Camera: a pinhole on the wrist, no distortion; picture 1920 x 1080 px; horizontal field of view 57.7 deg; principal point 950.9 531.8 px. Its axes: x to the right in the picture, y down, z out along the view. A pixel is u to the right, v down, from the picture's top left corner.
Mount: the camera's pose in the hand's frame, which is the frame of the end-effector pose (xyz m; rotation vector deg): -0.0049 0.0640 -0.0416 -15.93 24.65 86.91
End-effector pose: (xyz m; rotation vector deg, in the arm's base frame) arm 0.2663 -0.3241 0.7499 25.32 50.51 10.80
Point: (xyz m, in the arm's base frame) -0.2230 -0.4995 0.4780
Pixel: behind the camera
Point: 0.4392 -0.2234 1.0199
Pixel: 981 933
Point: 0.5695 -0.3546 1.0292
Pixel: 284 754
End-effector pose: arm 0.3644 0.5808 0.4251 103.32 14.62 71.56
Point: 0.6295 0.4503 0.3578
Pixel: outside the picture
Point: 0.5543 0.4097 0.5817
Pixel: 738 175
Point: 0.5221 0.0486 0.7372
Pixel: 1539 834
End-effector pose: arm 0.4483 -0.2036 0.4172 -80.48 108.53 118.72
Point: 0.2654 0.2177 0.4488
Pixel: outside the picture
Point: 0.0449 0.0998 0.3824
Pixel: 287 340
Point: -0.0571 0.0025 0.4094
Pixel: 663 46
